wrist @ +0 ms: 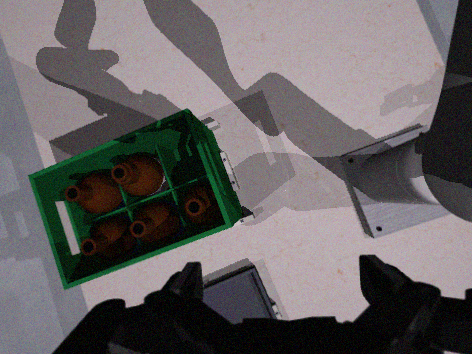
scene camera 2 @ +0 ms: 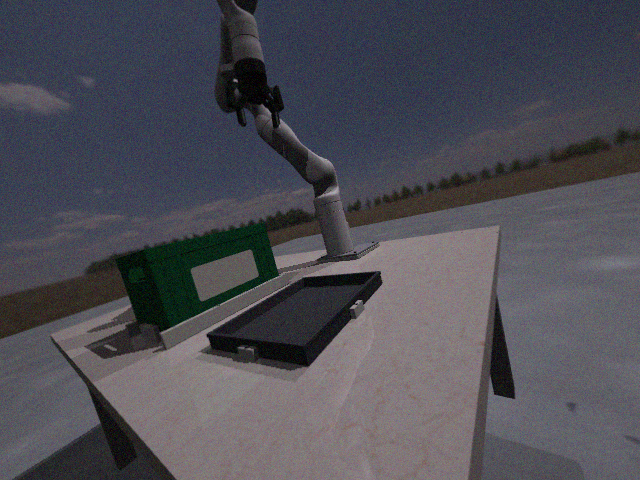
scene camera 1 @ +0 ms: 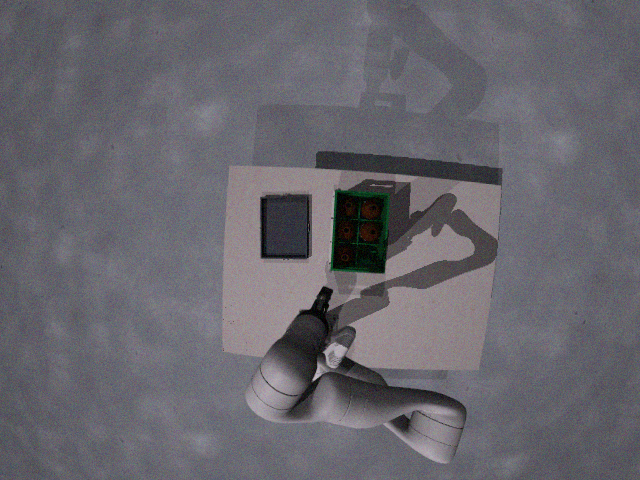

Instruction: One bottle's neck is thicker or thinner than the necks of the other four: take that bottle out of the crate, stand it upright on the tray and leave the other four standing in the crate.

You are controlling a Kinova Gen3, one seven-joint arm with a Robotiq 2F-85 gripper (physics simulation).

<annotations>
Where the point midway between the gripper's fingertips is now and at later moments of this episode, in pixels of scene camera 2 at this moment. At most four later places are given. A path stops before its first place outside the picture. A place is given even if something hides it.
My gripper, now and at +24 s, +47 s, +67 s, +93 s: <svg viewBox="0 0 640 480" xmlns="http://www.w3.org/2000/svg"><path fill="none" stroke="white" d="M260 126L195 231L193 238L197 263L186 257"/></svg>
</annotations>
